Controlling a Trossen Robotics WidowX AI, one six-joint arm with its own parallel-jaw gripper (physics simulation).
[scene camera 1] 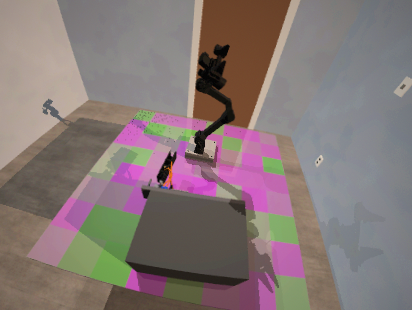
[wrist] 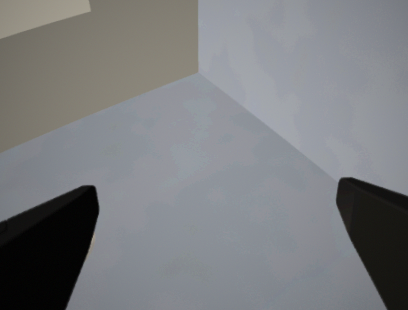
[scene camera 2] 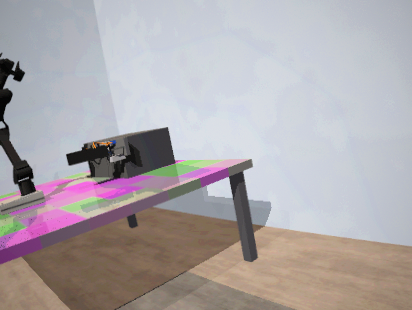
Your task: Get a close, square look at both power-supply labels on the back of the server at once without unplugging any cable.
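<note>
The server is a dark grey box on the table. In the scene camera 1 view, its back edge faces the arm's base. A black slatted piece sticks out from one side of the back, with orange cables beside it and a small blue part near the server. The power-supply labels cannot be made out in any view. My gripper is open and empty, raised high above the table and away from the server; the wrist view shows walls and ceiling.
The black arm stands on a pale base plate on the checkered pink and green table. A brown door is behind the arm. Walls surround the table.
</note>
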